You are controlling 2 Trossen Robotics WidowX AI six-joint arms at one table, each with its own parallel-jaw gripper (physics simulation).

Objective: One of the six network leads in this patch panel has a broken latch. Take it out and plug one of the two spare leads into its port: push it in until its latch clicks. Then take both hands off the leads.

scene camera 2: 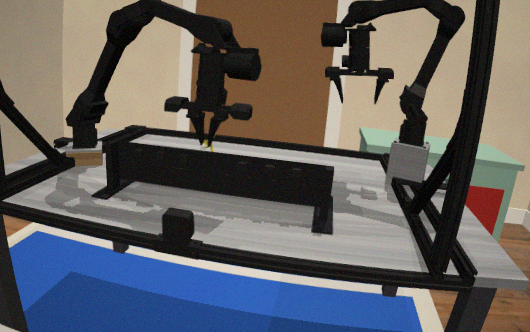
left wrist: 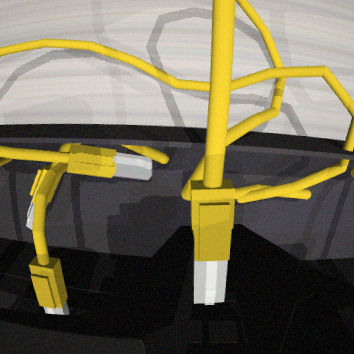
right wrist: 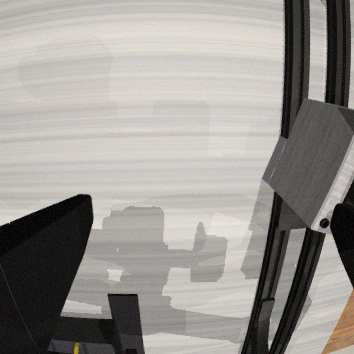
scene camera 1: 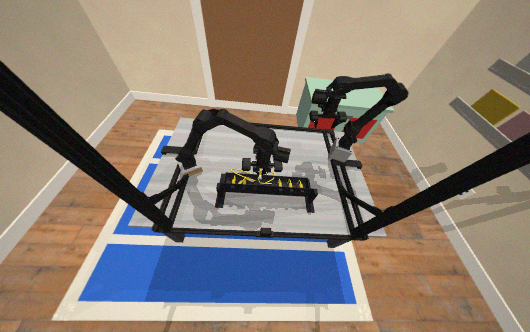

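Seen in the pictures: left gripper, fingertip midpoint: (scene camera 2: pixel 205 145) (left wrist: pixel 209 236) (scene camera 1: pixel 260 174); right gripper, fingertip midpoint: (scene camera 2: pixel 358 103) (right wrist: pixel 219 212) (scene camera 1: pixel 323 128); left arm's base, origin of the base link: (scene camera 2: pixel 84 145) (scene camera 1: pixel 188 163); right arm's base, origin of the base link: (scene camera 2: pixel 411 142) (scene camera 1: pixel 344 144).
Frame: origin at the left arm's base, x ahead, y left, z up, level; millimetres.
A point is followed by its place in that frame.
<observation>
My left gripper (scene camera 1: pixel 261 173) @(y -275, x 283, z 58 mm) (scene camera 2: pixel 206 144) @(y -275, x 283, z 58 mm) (left wrist: pixel 209 236) @(y -275, x 283, z 58 mm) is shut on a yellow network lead (left wrist: pixel 212 220) @(y -265, x 289, z 68 mm), upright with its clear tip down, just above the black patch panel (scene camera 1: pixel 265 189) @(y -348, x 273, z 29 mm) (scene camera 2: pixel 225 175) @(y -367, x 303, z 18 mm) (left wrist: pixel 135 215). Whether the tip touches a port is unclear. In the left wrist view, another lead (left wrist: pixel 48 285) @(y -270, x 203, z 51 mm) stands upright in the panel at lower left. A loose lead (left wrist: pixel 92 161) @(y -236, x 240, z 6 mm) lies sideways, its clear end pointing right, with a tilted plug (left wrist: pixel 42 187) @(y -232, x 221, z 30 mm) beside it. Several plugs (scene camera 1: pixel 290 183) @(y -389, x 394, z 51 mm) stand in the panel's right half. My right gripper (scene camera 1: pixel 327 125) @(y -226, x 723, z 159 mm) (scene camera 2: pixel 359 101) @(y -226, x 723, z 159 mm) (right wrist: pixel 219 212) @(y -226, x 723, z 159 mm) is open, high at the right.
Yellow cables loop behind and over the panel. The panel stands on legs (scene camera 2: pixel 322 220) @(y -504, x 461, z -38 mm) on the grey table (scene camera 1: pixel 205 220) @(y -322, x -35, z -44 mm). A black frame (scene camera 1: pixel 300 234) @(y -606, x 320, z -49 mm) (scene camera 2: pixel 300 262) edges the table. The right arm's grey mount (scene camera 2: pixel 407 162) @(y -372, x 803, z 28 mm) (right wrist: pixel 312 160) @(y -302, x 807, z 35 mm) stands at the right; a green cabinet (scene camera 2: pixel 500 160) is behind it.
</observation>
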